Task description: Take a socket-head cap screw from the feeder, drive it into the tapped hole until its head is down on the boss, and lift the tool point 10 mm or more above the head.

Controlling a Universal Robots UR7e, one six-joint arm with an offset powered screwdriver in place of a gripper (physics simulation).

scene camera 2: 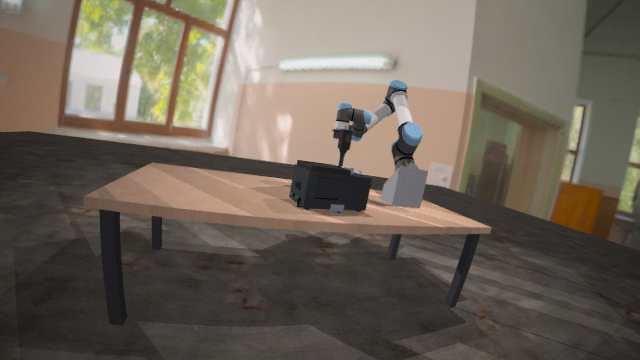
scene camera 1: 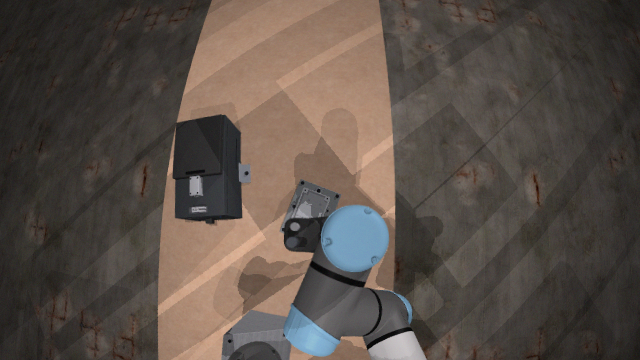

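Observation:
The black screw feeder (scene camera 1: 207,150) (scene camera 2: 332,187) stands on the table, with a small light metal block (scene camera 1: 195,185) on its front part. The grey housing plate (scene camera 1: 331,192) with screws and bosses lies to the right of the feeder in scene camera 1. My black screwdriver (scene camera 1: 302,235) (scene camera 2: 343,142) hangs upright over the plate's near-left corner in scene camera 1. Its tip is low, hidden under the tool body in scene camera 1 and behind the feeder in scene camera 2. The tapped hole and any screw at the bit do not show.
The wooden table (scene camera 1: 280,40) (scene camera 2: 200,200) bears everything. The grey robot pedestal (scene camera 1: 260,322) (scene camera 2: 407,187) stands at its near end in scene camera 1. The arm's blue-capped wrist (scene camera 1: 355,238) (scene camera 2: 345,106) covers the plate's right side from above. A small bracket (scene camera 1: 245,173) (scene camera 2: 337,208) sticks out from the feeder's side.

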